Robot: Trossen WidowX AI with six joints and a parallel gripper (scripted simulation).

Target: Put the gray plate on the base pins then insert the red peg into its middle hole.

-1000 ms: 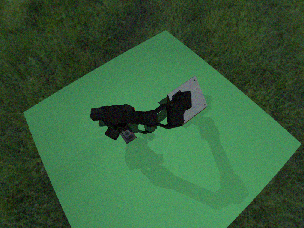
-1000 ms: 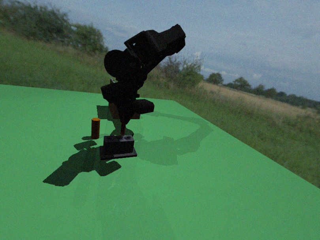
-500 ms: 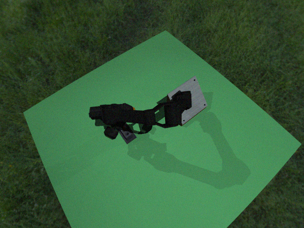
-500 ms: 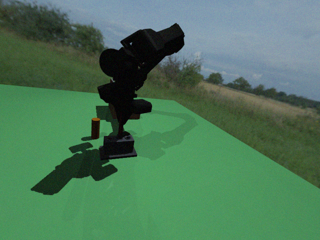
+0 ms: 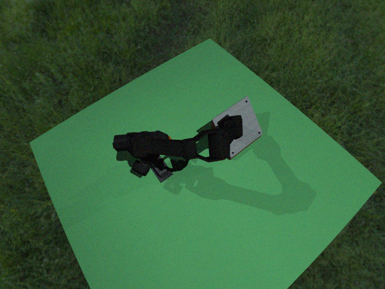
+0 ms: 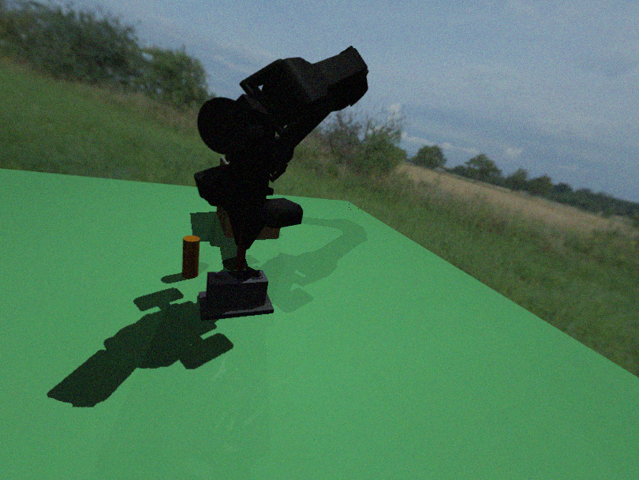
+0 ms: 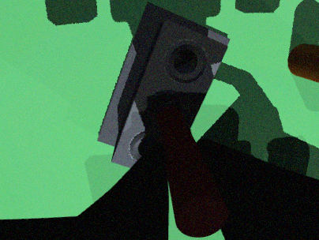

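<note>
My gripper tip is now 70 mm above the gray plate. Round my gripper tip: red peg (right at my gripper tip); then orange-topped cylinder (110 mm behind, 70 mm to the right, 70 mm below); then base (110 mm below).
</note>
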